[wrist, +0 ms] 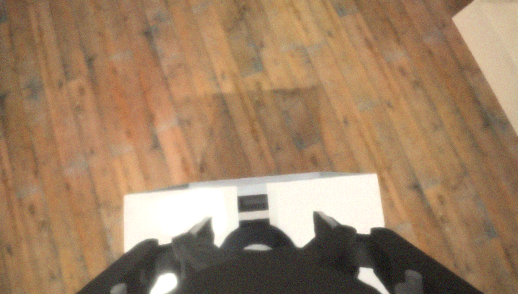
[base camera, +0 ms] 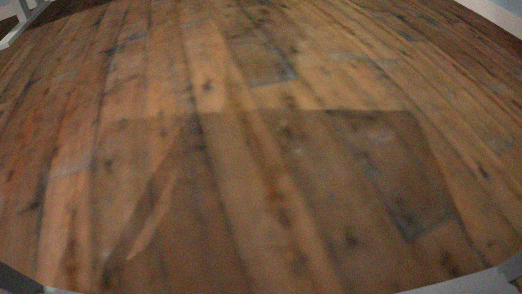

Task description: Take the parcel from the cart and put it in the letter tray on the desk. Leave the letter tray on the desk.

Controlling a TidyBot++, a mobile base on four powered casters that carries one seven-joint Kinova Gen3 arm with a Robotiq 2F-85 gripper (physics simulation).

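Frame: origin at the arm's base, x ahead, y left, z up, level; centimetres.
Seen in the pictures: gripper, fingertip midpoint: point(wrist: 263, 224).
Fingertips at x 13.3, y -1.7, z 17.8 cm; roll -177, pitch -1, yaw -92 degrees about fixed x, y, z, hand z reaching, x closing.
A point is followed by its place in that frame.
My gripper point(wrist: 263, 224) @(y -1.7, x 13.3, z 17.8 cm) is open, with its two dark fingertips wide apart above the white top of my own base in the wrist view. No thing shows between the fingers. The parcel, the cart, the letter tray and the desk cannot be made out for certain in either view.
A white leg with a foot point(base camera: 22, 22) stands on the wooden floor point(base camera: 310, 165) @(y -6.5, x 39.2, z -39.6 cm) point(wrist: 125, 100) @(y 54.0, x 52.3, z -39.6 cm) at the top left of the base view. A pale, flat-sided piece point(wrist: 492, 45) @(y -105.7, x 61.5, z -32.5 cm) shows at the top right of the wrist view. A pale wall edge point(base camera: 492, 17) @(y -117.5, x 124.5, z -37.4 cm) runs along the top right of the base view.
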